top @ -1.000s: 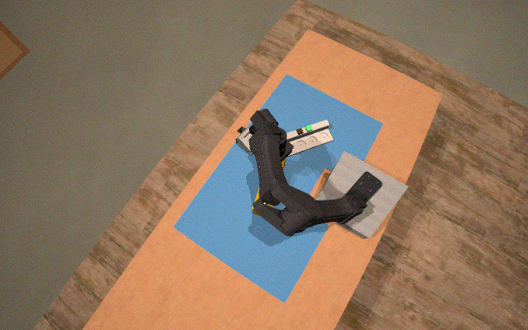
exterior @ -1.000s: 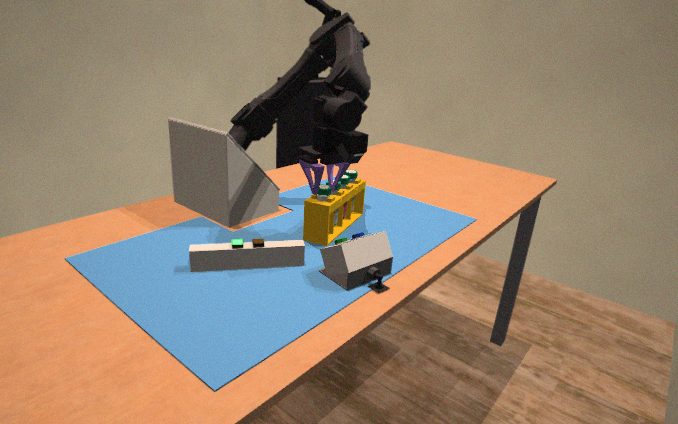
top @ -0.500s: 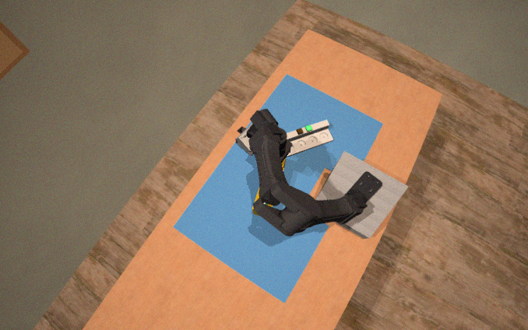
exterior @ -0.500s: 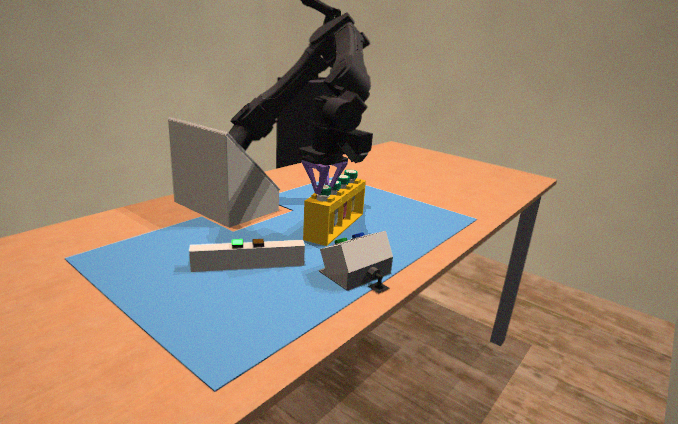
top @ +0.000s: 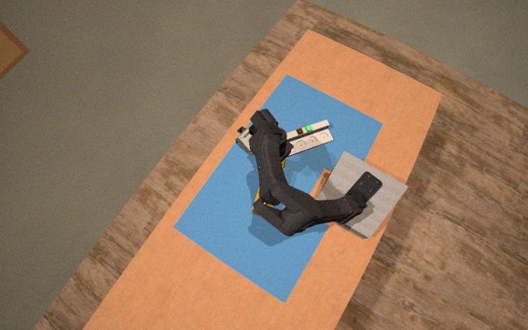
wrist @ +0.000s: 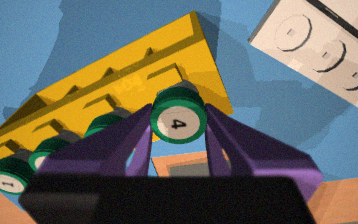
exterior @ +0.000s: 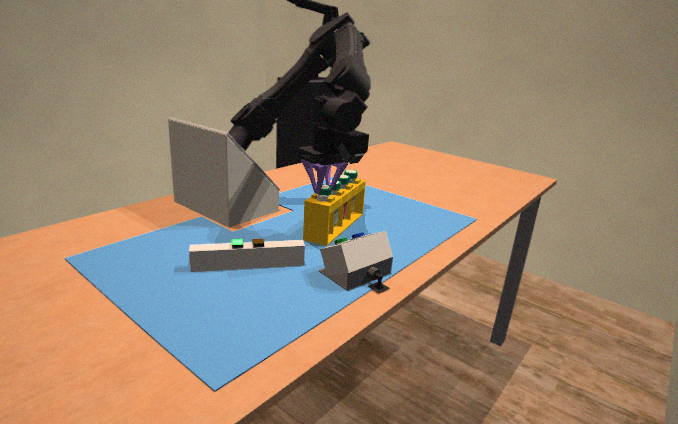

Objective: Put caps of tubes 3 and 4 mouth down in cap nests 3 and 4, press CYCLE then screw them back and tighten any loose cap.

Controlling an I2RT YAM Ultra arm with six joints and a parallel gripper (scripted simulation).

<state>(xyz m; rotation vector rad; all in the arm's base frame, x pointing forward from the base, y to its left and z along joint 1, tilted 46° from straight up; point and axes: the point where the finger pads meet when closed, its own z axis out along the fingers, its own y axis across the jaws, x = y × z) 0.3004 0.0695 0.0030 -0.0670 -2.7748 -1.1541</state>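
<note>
Now: the cap 4 right at my hand. From my hand the other things lie so: cap 3: 20 mm behind, 50 mm to the left; blue key: 140 mm ahead, 30 mm to the right, 50 mm below; cap 2: 40 mm behind, 100 mm to the left.
</note>
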